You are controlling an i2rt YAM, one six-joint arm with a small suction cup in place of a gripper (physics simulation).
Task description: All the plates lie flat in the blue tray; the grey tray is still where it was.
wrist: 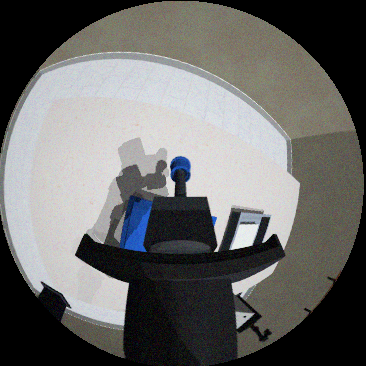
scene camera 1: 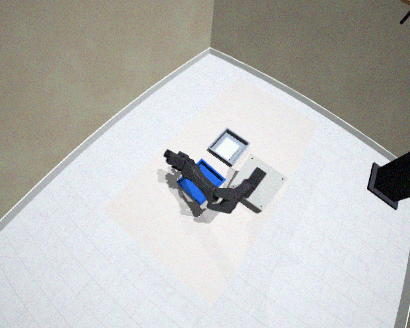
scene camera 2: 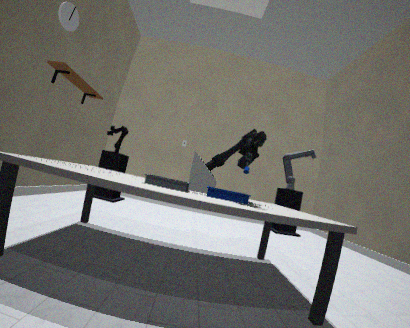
Observation:
My suction cup (wrist: 179, 161) holds nothing. The cup is 25 cm from the middle of a blue tray (wrist: 136, 216).

